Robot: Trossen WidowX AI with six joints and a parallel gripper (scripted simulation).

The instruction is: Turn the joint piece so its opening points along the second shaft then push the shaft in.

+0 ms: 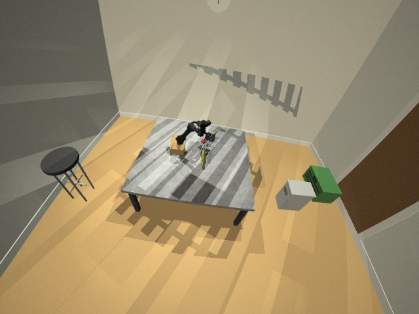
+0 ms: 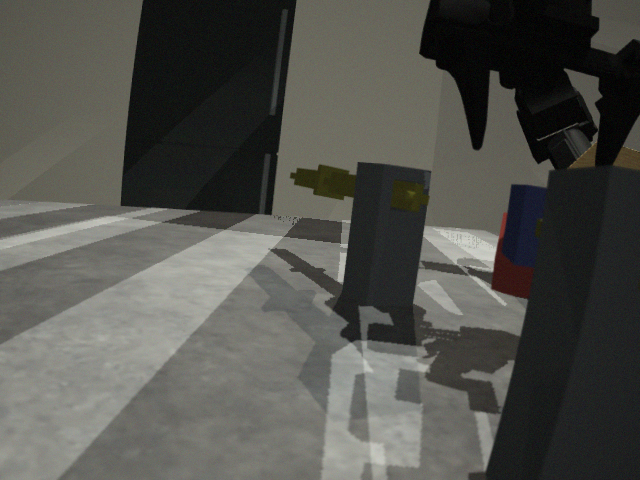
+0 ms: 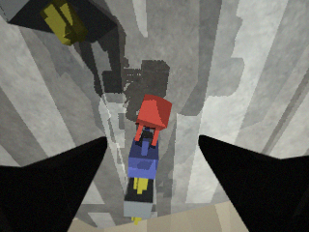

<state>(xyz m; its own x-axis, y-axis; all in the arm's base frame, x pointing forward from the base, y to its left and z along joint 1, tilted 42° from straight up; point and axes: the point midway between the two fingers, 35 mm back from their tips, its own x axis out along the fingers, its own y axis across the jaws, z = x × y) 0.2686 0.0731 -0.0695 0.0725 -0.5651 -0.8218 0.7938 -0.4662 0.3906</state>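
The red square joint piece lies 10 mm ahead of my gripper tip and 60 mm below it.
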